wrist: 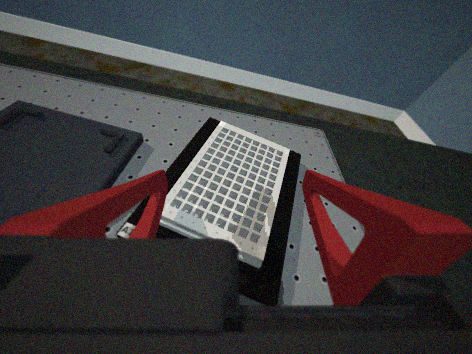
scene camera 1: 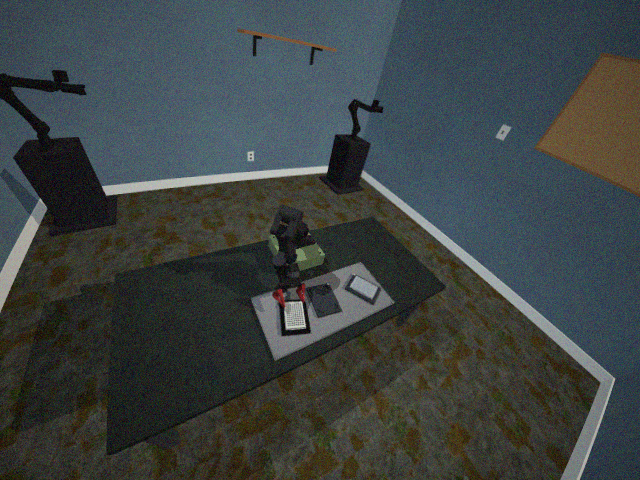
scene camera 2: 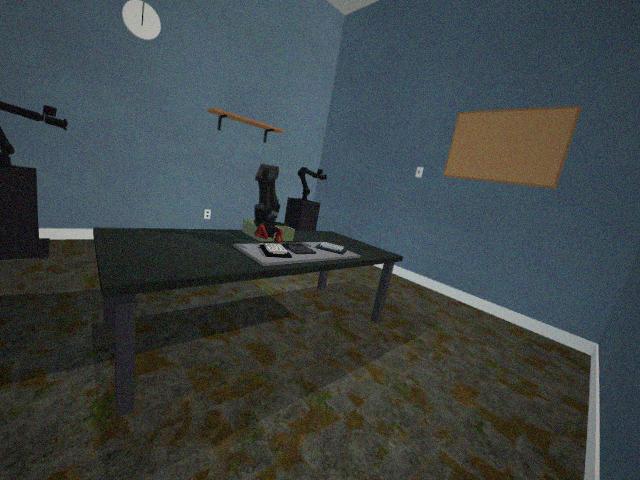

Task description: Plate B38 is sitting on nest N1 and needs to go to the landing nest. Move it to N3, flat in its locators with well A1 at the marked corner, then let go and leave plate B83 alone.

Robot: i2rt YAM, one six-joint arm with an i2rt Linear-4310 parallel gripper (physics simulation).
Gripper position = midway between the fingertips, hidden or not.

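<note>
A black nest (scene camera 1: 322, 297) can be seen in the scene, and so can the gripper (wrist: 235, 177), which is open and holds nothing.
</note>
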